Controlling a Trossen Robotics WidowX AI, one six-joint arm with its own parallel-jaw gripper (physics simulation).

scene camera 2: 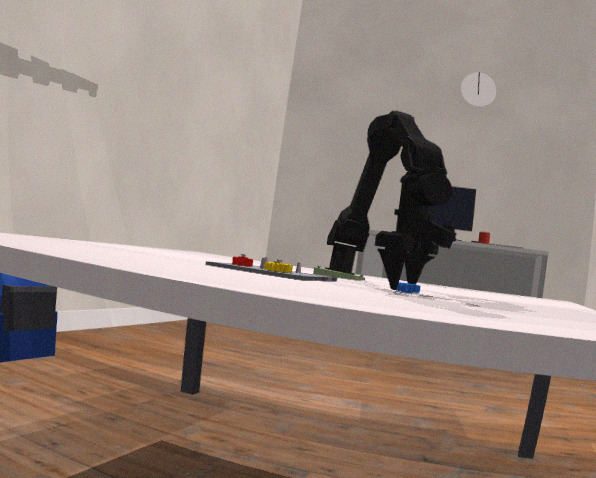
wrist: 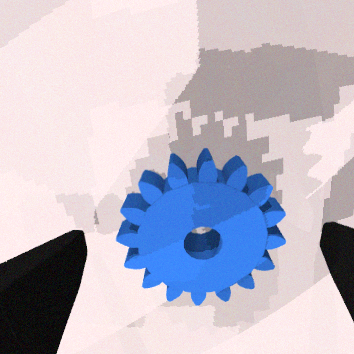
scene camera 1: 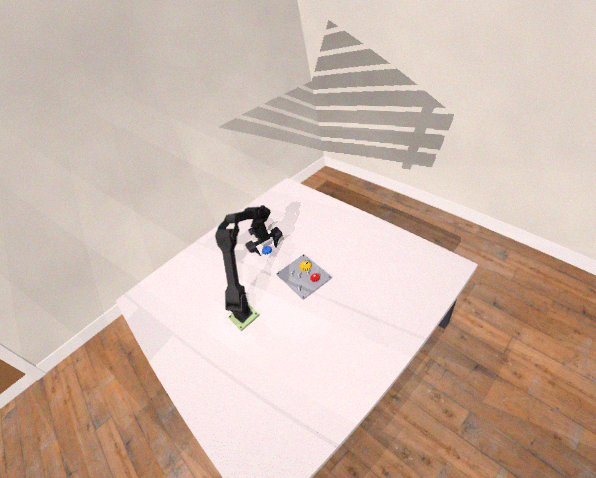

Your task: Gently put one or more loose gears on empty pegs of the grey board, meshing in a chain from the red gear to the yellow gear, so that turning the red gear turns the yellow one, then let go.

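Pixels of known places: gripper, between the fingertips: (scene camera 2: 402,289) (wrist: 207,240) (scene camera 1: 268,251); arm's base, origin of its link: (scene camera 2: 339,272) (scene camera 1: 243,314).
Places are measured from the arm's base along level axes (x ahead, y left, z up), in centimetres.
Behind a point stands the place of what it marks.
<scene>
A blue gear (scene camera 1: 267,250) {z 0.6, x 33.4, y 18.5 cm} (scene camera 2: 409,288) {z -0.4, x 36.1, y 20.5 cm} (wrist: 160,250) {z 0.4, x 32.5, y 19.9 cm} lies flat and loose on the table, its centre hole facing up. My gripper (scene camera 1: 268,249) {z -0.8, x 33.9, y 19.0 cm} (scene camera 2: 403,286) {z -0.8, x 33.9, y 19.0 cm} (wrist: 207,240) {z -0.8, x 33.9, y 19.0 cm} is open, low over the table. Its fingers stand on either side of the blue gear, with a gap on each side in the wrist view. The grey board (scene camera 1: 314,289) {z -0.6, x 28.6, y -16.8 cm} (scene camera 2: 320,277) {z -0.7, x 33.6, y 3.0 cm} lies apart from the gear. On it sit the red gear (scene camera 1: 315,277) {z 1.1, x 33.2, y -13.9 cm} (scene camera 2: 242,261) {z 0.3, x 35.2, y -12.5 cm} and the yellow gear (scene camera 1: 305,266) {z 1.3, x 35.6, y -5.8 cm} (scene camera 2: 278,268) {z 0.1, x 38.8, y -3.9 cm}, and several bare pegs stand up. The board does not show in the wrist view.
The arm's green base plate (scene camera 1: 252,315) {z 0.4, x 2.2, y -4.0 cm} (scene camera 2: 320,271) {z -0.4, x 4.8, y -3.8 cm} is fixed on the white table (scene camera 1: 280,370) {z -1.3, x -7.9, y -30.3 cm} (scene camera 2: 125,260) {z -1.3, x 65.8, y -20.9 cm}, near the board. Shadows of the arm fall around the blue gear. A grey cabinet (scene camera 2: 510,270) stands in the background.
</scene>
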